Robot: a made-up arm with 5 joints. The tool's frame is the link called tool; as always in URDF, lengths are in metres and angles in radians.
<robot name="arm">
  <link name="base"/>
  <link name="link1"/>
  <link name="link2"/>
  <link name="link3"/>
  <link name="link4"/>
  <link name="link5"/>
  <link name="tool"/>
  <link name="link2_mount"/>
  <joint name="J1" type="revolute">
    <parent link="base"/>
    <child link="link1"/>
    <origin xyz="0.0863 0.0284 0.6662" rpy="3.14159 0 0"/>
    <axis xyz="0 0 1"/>
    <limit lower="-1.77" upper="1.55" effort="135" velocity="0.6"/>
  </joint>
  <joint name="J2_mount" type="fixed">
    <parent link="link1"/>
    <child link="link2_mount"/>
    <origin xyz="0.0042 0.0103 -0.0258"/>
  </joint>
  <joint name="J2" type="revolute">
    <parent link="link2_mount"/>
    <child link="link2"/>
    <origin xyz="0.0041 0.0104 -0.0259" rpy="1.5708 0 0"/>
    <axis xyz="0 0 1"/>
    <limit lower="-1.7" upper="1.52" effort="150" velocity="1.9"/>
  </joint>
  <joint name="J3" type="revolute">
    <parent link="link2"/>
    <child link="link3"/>
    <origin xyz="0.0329 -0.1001 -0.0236"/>
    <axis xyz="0 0 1"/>
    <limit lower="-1.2" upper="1.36" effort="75" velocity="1.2"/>
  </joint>
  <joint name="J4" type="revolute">
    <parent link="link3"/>
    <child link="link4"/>
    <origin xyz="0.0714 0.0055 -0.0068"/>
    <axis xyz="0 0 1"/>
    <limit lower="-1.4" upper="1.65" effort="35" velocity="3"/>
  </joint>
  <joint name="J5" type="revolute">
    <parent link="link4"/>
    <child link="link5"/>
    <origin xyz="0.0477 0.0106 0.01" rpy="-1.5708 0 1.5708"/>
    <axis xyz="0 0 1"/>
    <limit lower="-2.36" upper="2.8" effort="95" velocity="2.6"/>
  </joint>
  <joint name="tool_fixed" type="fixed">
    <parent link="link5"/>
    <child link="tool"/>
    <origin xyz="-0.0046 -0.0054 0.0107" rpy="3.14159 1.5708 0"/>
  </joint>
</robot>
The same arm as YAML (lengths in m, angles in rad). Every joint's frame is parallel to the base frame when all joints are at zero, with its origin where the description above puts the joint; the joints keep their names.
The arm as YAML. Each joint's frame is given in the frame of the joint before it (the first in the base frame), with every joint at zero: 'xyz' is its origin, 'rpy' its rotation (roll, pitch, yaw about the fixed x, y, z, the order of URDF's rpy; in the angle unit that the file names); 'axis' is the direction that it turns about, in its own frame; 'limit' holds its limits. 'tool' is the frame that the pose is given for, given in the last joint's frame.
units:
  length: m
  angle: rad
joints:
  - name: J1
    type: revolute
    origin:
      xyz: [0.0863, 0.0284, 0.6662]
      rpy: [0.0, 0.0, 0.0]
    axis: [0.0, 0.0, -1.0]
    limit:
      lower: -1.77
      upper: 1.55
  - name: J2
    type: revolute
    origin:
      xyz: [0.0083, -0.0207, 0.0517]
      rpy: [0.0, 0.0, 0.0]
    axis: [0.0, 1.0, 0.0]
    limit:
      lower: -1.7
      upper: 1.52
  - name: J3
    type: revolute
    origin:
      xyz: [0.0329, -0.0236, 0.1001]
      rpy: [0.0, 0.0, 0.0]
    axis: [0.0, 1.0, 0.0]
    limit:
      lower: -1.2
      upper: 1.36
  - name: J4
    type: revolute
    origin:
      xyz: [0.0714, -0.0068, -0.0055]
      rpy: [0.0, 0.0, 0.0]
    axis: [0.0, 1.0, 0.0]
    limit:
      lower: -1.4
      upper: 1.65
  - name: J5
    type: revolute
    origin:
      xyz: [0.0477, 0.01, -0.0106]
      rpy: [0.0, 0.0, 0.0]
    axis: [-1.0, 0.0, 0.0]
    limit:
      lower: -2.36
      upper: 2.8
tool:
  origin:
    xyz: [-0.0107, 0.0054, 0.0046]
    rpy: [0.0, 0.0, 0.0]

